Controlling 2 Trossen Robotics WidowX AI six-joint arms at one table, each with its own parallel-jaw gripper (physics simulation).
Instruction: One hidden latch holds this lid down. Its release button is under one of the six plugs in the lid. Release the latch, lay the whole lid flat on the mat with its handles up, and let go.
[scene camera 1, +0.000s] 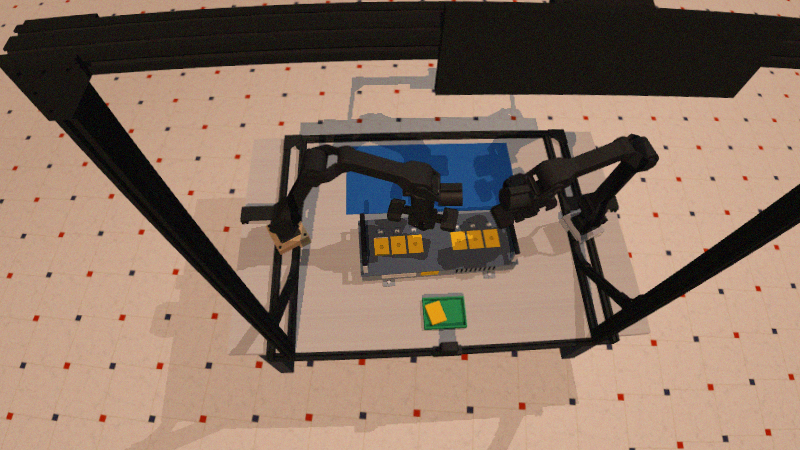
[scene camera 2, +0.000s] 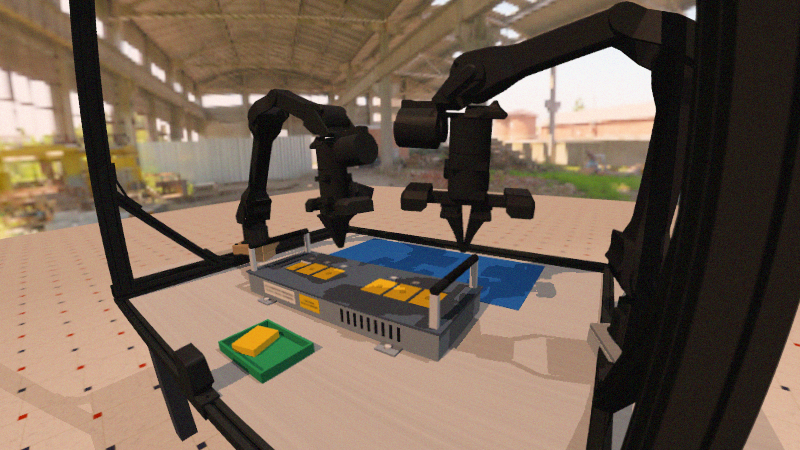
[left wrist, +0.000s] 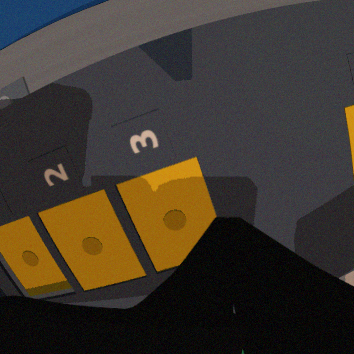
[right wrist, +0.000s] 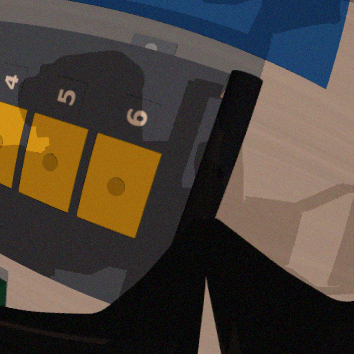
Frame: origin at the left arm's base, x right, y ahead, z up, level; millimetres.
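Seen in the pictures: left gripper, fingertip midpoint: (scene camera 1: 423, 229) (scene camera 2: 340, 247) (left wrist: 225, 229); right gripper, fingertip midpoint: (scene camera 1: 513, 217) (scene camera 2: 463, 251) (right wrist: 203, 229); left arm's base at its link origin: (scene camera 1: 286, 230); right arm's base at its link origin: (scene camera 1: 583, 223).
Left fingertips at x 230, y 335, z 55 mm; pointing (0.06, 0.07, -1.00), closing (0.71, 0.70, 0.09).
Note:
Pixels of each thing's top centre, then the offset from my left fingertips to it. "*": a spot on its surface instead. Level surfaces: height alone.
- grey lid at a spot on its surface: (scene camera 2: 341, 288) * dx +80, dy +21, dz -53 mm
- Plugs 1 3 at a spot on its surface: (left wrist: 165, 200) * dx -5, dy -23, dz -54 mm
- plugs 4 6 at a spot on its surface: (right wrist: 122, 200) * dx +119, dy +181, dz -53 mm
- left handle at a spot on its surface: (scene camera 2: 279, 240) (scene camera 1: 365, 242) * dx -50, dy -160, dz -1 mm
- blue mat at its surface level: dz -100 mm
- green tray at its top centre: (scene camera 2: 264, 342) (scene camera 1: 444, 312) dx +218, dy -62, dz -85 mm
- loose orange block at its top centre: (scene camera 2: 255, 337) (scene camera 1: 435, 312) dx +206, dy -84, dz -85 mm
The grey lid (scene camera 1: 430, 261) (scene camera 2: 341, 288) sits on its box, handles up. Plugs 1–3 (scene camera 1: 398, 250) (scene camera 2: 313, 269) (left wrist: 165, 200) and plugs 4–6 (scene camera 1: 474, 245) (scene camera 2: 400, 291) (right wrist: 122, 200) lie flush in it. The lid's right handle (scene camera 1: 513, 240) (scene camera 2: 454, 274) (right wrist: 240, 115) and left handle (scene camera 1: 364, 240) (scene camera 2: 279, 240) stand upright. My left gripper (scene camera 2: 340, 244) (left wrist: 225, 229) is shut and empty, above the lid's middle, to the right of plug 3. My right gripper (scene camera 2: 463, 246) is shut and empty, above the lid's right end; in the right wrist view its fingers overlap the right handle. No latch button shows.
The blue mat (scene camera 1: 363, 190) (scene camera 2: 520, 285) lies behind the box, partly in shadow. A green tray (scene camera 1: 464, 313) (scene camera 2: 285, 362) in front of the box holds a loose orange block (scene camera 1: 435, 312) (scene camera 2: 255, 340). Black frame rails (scene camera 1: 363, 354) edge the table.

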